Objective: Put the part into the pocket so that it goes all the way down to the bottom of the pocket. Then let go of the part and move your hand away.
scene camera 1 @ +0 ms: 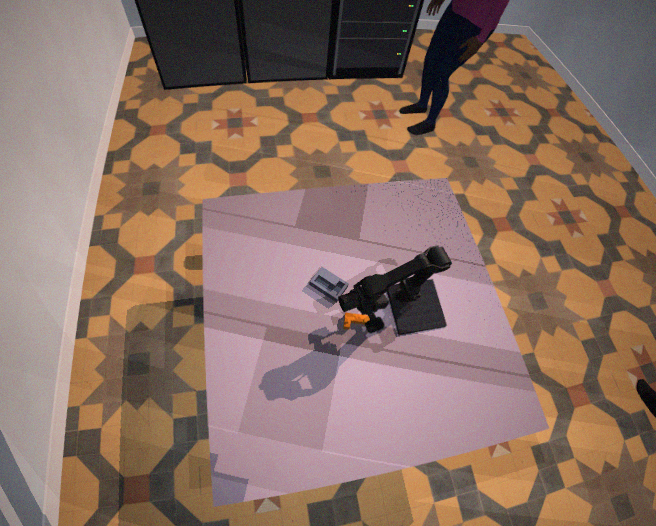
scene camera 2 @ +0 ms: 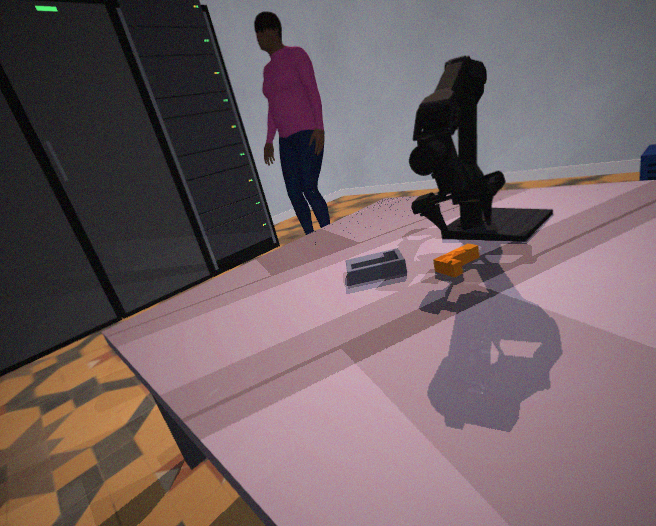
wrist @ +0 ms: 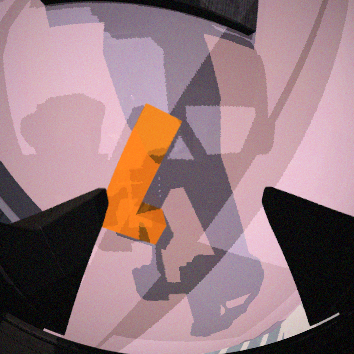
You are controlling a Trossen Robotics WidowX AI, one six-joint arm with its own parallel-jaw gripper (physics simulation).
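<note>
The orange L-shaped part lies flat on the table. The grey block with the pocket sits apart from the part, to its upper left in scene camera 1; a piece of it shows at the left edge of the wrist view. My gripper is open and empty, above the table and pointing down. In the wrist view the part lies left of the middle between the fingers, its lower left corner beside the left fingertip. The pocket shows empty in scene camera 1.
The arm's black base plate stands on the pink table behind the part. The arm's shadow falls around the part. A person and dark server cabinets stand beyond the table.
</note>
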